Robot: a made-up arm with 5 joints.
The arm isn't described. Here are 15 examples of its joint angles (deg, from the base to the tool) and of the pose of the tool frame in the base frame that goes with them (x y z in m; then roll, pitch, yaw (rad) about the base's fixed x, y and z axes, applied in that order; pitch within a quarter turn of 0, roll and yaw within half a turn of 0).
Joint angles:
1: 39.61 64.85 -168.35 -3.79 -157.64
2: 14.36 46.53 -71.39 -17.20 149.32
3: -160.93 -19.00 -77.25 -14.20 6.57
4: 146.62 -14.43 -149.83 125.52 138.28
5: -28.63 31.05 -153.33 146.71 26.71
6: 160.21 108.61 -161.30 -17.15 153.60
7: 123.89 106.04 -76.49 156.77 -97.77
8: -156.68 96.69 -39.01 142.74 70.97
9: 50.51 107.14 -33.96 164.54 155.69
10: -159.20 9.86 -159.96 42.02 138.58
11: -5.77 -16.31 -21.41 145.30 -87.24
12: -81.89 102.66 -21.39 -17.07 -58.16
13: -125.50 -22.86 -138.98 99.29 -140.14
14: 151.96 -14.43 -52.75 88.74 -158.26
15: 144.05 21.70 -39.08 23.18 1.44
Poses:
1: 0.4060 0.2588 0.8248 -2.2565 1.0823 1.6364
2: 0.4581 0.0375 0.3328 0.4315 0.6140 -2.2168
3: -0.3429 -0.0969 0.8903 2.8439 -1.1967 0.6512
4: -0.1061 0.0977 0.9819 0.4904 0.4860 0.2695
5: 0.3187 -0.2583 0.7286 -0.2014 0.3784 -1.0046
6: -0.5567 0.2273 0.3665 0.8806 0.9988 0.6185
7: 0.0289 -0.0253 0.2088 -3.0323 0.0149 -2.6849
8: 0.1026 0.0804 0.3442 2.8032 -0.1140 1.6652
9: -0.0545 -0.1557 0.4055 2.5640 0.8796 0.1795
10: -0.2192 -0.0398 1.1006 2.0292 0.7936 2.2721
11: 0.0950 -0.0793 0.3506 1.8780 0.0459 1.4847
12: -0.0850 0.1501 0.1840 1.0535 0.4949 -0.1224
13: -0.1277 -0.0866 1.0213 -0.8897 0.7494 -0.1151
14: -0.3307 0.1990 0.4620 0.1453 -0.3483 -0.8944
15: -0.2887 0.2133 0.2378 -0.0026 0.1012 2.4889
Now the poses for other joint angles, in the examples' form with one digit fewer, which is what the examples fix.
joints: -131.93 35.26 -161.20 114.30 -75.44
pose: -0.352 -0.334 0.802 -0.197 -0.051 -0.981
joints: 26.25 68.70 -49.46 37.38 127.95
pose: 0.106 -0.026 0.053 -0.875 -0.539 -1.518
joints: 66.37 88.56 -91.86 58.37 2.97
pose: 0.117 0.198 0.011 -0.074 0.959 1.068
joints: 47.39 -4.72 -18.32 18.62 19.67
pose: 0.232 0.192 0.291 0.026 -0.073 0.483
